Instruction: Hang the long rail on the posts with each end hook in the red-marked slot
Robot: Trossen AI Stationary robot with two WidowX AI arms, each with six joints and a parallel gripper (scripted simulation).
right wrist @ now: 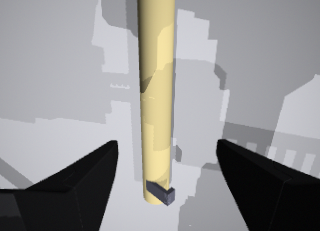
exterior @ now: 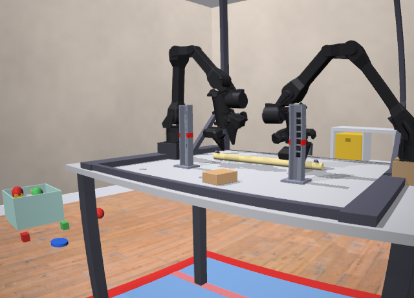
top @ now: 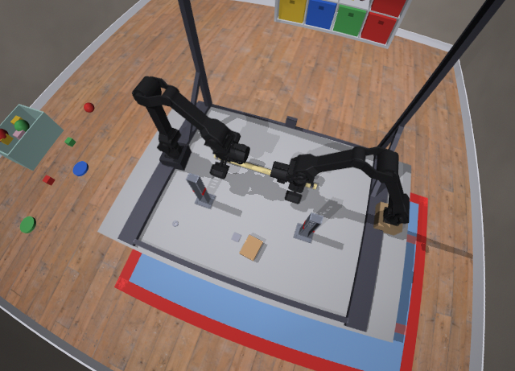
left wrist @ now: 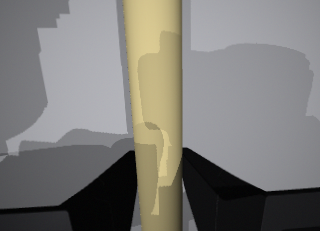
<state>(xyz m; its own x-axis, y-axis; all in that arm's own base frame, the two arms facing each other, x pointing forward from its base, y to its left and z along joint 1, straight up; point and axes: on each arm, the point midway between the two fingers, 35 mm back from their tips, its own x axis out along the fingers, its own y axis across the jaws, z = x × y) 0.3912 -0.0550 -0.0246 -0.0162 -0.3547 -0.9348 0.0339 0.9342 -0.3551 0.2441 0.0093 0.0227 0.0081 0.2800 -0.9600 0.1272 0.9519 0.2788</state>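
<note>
Right now my left hand is 150 mm to the left of the long pale yellow rail and 20 mm above it. Round my left hand: tan box (310 mm ahead, 100 mm to the right, 20 mm below).
</note>
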